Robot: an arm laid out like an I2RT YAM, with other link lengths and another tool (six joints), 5 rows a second.
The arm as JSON. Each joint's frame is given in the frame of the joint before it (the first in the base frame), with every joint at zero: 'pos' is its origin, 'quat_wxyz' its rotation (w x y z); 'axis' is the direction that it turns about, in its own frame. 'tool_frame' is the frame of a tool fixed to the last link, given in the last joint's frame.
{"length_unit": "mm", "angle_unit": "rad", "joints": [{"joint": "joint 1", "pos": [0.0, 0.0, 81.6], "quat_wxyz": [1.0, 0.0, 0.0, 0.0], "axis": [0.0, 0.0, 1.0]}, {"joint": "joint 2", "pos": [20.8, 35.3, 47.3], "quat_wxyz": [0.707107, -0.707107, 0.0, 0.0], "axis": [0.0, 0.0, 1.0]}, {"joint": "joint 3", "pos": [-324.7, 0.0, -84.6], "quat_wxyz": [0.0, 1.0, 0.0, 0.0], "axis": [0.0, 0.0, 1.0]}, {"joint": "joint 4", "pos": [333.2, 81.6, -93.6], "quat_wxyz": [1.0, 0.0, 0.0, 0.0], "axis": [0.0, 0.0, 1.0]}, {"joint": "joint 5", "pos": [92.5, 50.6, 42.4], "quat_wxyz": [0.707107, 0.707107, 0.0, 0.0], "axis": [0.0, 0.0, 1.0]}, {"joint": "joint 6", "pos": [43.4, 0.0, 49.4], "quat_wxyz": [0.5, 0.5, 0.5, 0.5], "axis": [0.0, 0.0, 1.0]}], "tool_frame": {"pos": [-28.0, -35.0, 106.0], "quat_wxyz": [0.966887, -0.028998, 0.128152, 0.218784]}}
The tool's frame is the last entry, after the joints.
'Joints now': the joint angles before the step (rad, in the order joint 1, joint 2, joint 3, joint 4, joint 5, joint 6). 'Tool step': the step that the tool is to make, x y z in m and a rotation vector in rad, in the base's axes. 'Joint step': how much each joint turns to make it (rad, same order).
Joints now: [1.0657, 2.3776, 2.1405, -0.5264, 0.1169, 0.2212]
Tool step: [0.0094, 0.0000, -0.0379, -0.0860, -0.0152, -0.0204]
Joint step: [-0.0017, 0.0658, 0.0403, -0.0387, 0.0524, -0.0253]
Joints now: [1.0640, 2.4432, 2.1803, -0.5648, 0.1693, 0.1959]
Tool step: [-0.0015, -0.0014, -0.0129, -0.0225, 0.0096, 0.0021]
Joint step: [0.0009, 0.0093, -0.0079, -0.0066, 0.0010, -0.0026]
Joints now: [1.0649, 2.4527, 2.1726, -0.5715, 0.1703, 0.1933]
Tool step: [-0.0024, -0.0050, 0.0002, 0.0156, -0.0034, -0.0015]
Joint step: [-0.0008, -0.0343, -0.0669, 0.0472, -0.0030, 0.0036]
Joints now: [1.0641, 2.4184, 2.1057, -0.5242, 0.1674, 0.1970]
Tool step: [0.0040, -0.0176, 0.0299, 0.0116, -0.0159, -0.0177]
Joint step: [-0.0138, -0.0741, -0.0481, -0.0077, 0.0087, -0.0027]
